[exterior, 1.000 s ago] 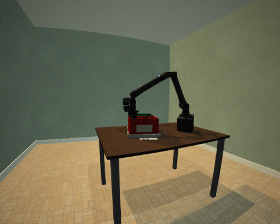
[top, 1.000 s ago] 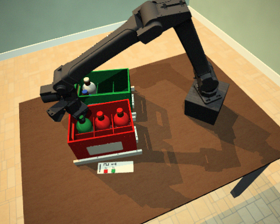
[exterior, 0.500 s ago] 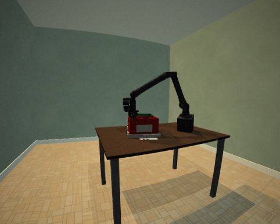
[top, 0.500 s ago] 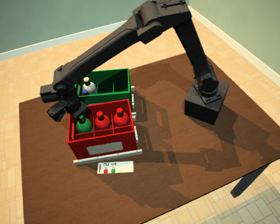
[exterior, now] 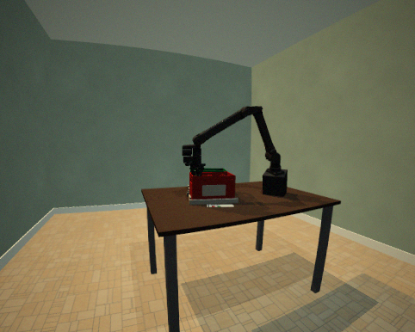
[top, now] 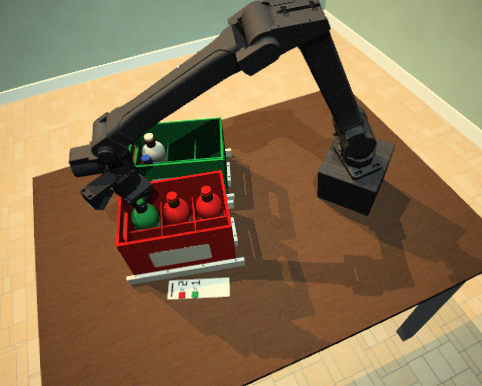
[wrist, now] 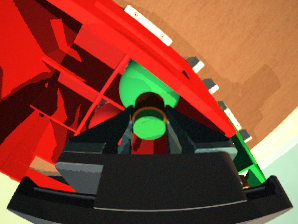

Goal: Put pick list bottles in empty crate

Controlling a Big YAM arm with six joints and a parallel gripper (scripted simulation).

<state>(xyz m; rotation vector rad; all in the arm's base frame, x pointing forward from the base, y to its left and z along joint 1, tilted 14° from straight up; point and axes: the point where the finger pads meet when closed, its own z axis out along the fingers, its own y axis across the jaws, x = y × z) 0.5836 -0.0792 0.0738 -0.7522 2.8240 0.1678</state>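
The green bottle is 60 mm below my hand. Round my hand: blue-capped bottle 150 mm to the right, 60 mm below, 40 mm behind; then red crate 80 mm behind, 60 mm to the left, 60 mm below; then red bottle 180 mm behind, 60 mm below, 20 mm to the left.
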